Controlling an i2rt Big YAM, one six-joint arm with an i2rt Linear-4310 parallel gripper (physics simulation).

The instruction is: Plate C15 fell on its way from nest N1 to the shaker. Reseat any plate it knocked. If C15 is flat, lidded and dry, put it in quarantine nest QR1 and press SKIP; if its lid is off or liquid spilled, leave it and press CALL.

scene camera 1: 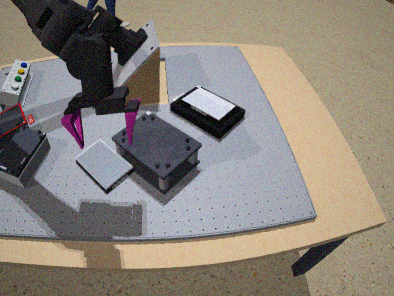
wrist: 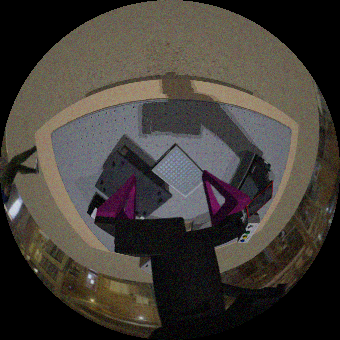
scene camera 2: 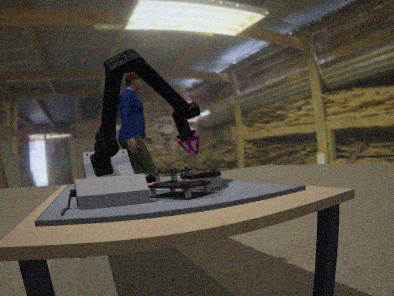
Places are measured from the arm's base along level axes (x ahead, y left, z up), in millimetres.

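Pixels of known places: gripper, fingertip midpoint: [scene camera 1: 105, 145] [wrist: 169, 174] [scene camera 2: 193, 153]; arm's base, link origin: [scene camera 1: 133, 47] [scene camera 2: 101, 165].
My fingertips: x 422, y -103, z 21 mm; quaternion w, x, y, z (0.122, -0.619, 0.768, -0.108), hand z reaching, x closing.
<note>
For each thing: its top centre in the pictures, then the offset to it from my fingertips. "pt": a spot on its surface instead.
- white-topped plate, top centre: [scene camera 1: 208, 102] 182 mm back, 270 mm left, 95 mm down
- grey housing, surface spot: [scene camera 1: 22, 152] [wrist: 252, 177] pt 111 mm back, 235 mm right, 77 mm down
- red-edged dark panel, surface spot: [scene camera 1: 12, 120] pt 272 mm back, 305 mm right, 92 mm down
- small red label, surface spot: [scene camera 1: 31, 119] pt 304 mm back, 255 mm right, 130 mm down
A pale plate with a grid of wells [scene camera 1: 105, 164] [wrist: 178, 170] lies flat on the pegboard, close beside a dark two-tier stand [scene camera 1: 157, 142] [wrist: 125, 177]. I cannot read a label on it or tell surely whether a clear lid covers it. No spilled liquid shows around it. My gripper [scene camera 1: 106, 146] [scene camera 2: 192, 152] [wrist: 169, 174] is open and empty, above the plate, with its magenta fingers spread. A white-topped plate [scene camera 1: 209, 102] sits on a black base at the back right. A button box [scene camera 1: 16, 80] [wrist: 248, 233] has blue, yellow, green and white buttons.
A dark device in a grey housing [scene camera 1: 22, 152] [wrist: 254, 175] stands at the left in scene camera 1, beside a red-edged dark panel [scene camera 1: 12, 120] and a small red label [scene camera 1: 31, 119]. The arm's slanted mount [scene camera 1: 142, 75] stands behind. A person [scene camera 2: 132, 115] stands beyond the table.
</note>
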